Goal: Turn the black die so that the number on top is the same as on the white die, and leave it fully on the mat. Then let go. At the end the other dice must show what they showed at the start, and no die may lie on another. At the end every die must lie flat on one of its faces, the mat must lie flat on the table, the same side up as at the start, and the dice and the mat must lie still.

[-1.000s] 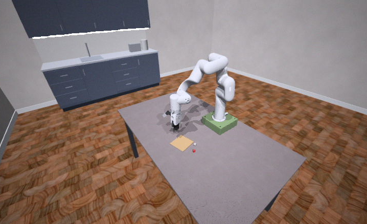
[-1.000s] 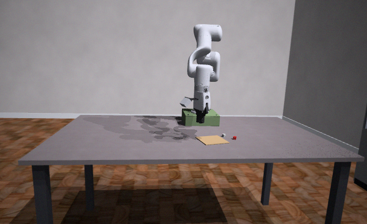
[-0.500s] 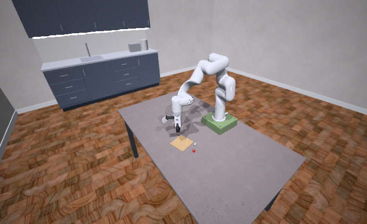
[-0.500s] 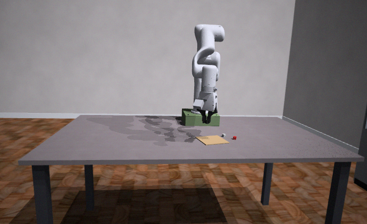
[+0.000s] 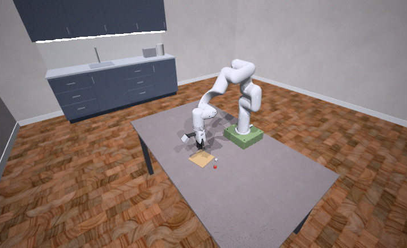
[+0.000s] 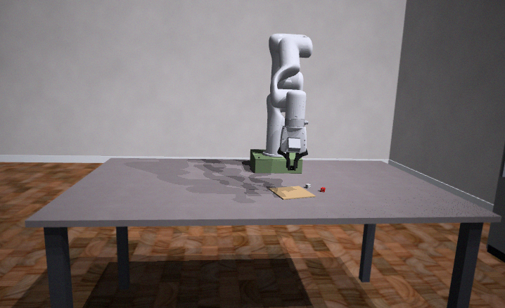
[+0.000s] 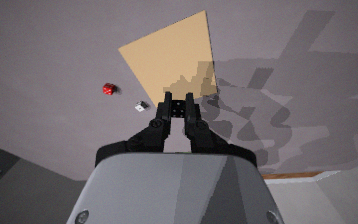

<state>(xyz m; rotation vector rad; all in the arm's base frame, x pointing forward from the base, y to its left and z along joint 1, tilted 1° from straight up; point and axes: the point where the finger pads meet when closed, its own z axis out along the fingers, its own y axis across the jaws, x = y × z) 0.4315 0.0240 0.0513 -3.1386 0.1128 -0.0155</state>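
Right now the tan mat is 1 cm behind my hand, 1 cm to the left of it and 12 cm below it. The rest, counted from my hand: white die 9 cm behind, 9 cm to the left, 11 cm below; then red die 4 cm behind, 14 cm to the left, 11 cm below; then black die 1 cm behind, 1 cm below.
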